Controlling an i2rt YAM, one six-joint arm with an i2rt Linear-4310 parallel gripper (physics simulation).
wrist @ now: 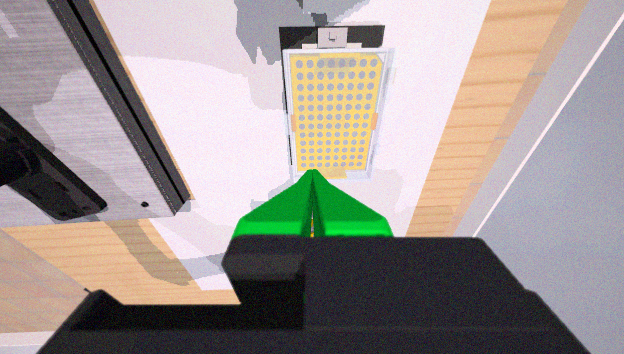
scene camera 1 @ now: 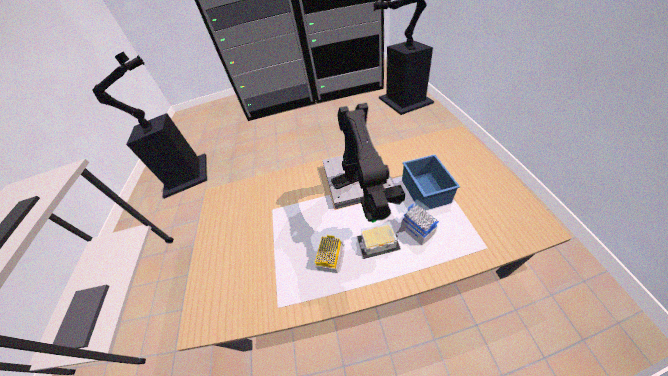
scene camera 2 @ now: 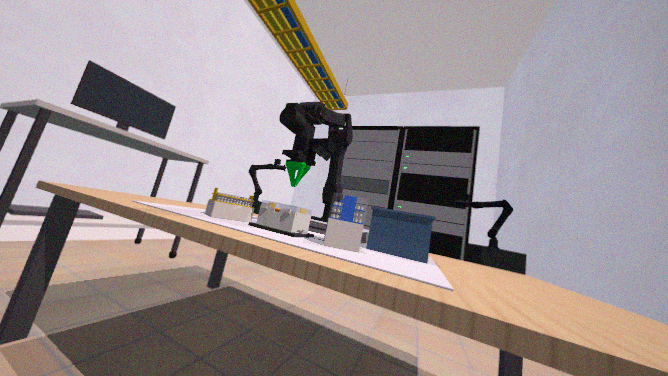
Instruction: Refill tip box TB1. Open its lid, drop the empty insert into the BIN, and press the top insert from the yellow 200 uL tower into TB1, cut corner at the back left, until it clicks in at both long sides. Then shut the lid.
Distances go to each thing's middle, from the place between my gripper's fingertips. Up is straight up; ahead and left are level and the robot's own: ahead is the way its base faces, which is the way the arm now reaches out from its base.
Labels:
I see the clear lid (wrist: 337, 99) 20 mm ahead of my hand, 10 mm to the left of it and 70 mm below it. Also, from my hand: blue bin (scene camera 2: 403, 234) 100 mm behind, 350 mm to the left, 80 mm below.

